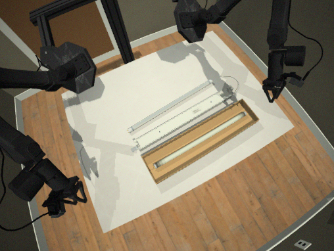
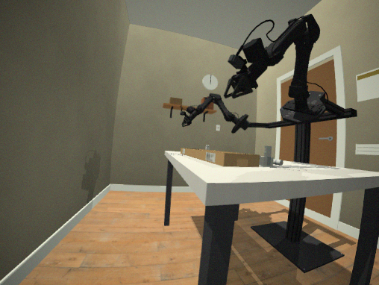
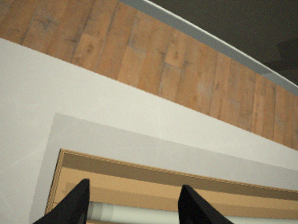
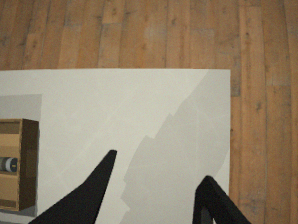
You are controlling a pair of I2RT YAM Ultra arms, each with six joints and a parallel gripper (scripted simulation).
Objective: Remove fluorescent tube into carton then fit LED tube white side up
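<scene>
Right now my right hand is 300 mm past the LED tube, 540 mm to the right of it and 250 mm above it. From my right hand the other things lie so: brown carton 40 mm behind, 580 mm to the left, 240 mm below; then old fluorescent tube 40 mm behind, 580 mm to the left, 250 mm below.
Now: left hand 340 mm to the left of the LED tube, 300 mm past it and 250 mm above it. Also, from my left hand: brown carton: 300 mm to the right, 230 mm below, 40 mm behind; then old fluorescent tube: 300 mm to the right, 240 mm below, 40 mm behind.
</scene>
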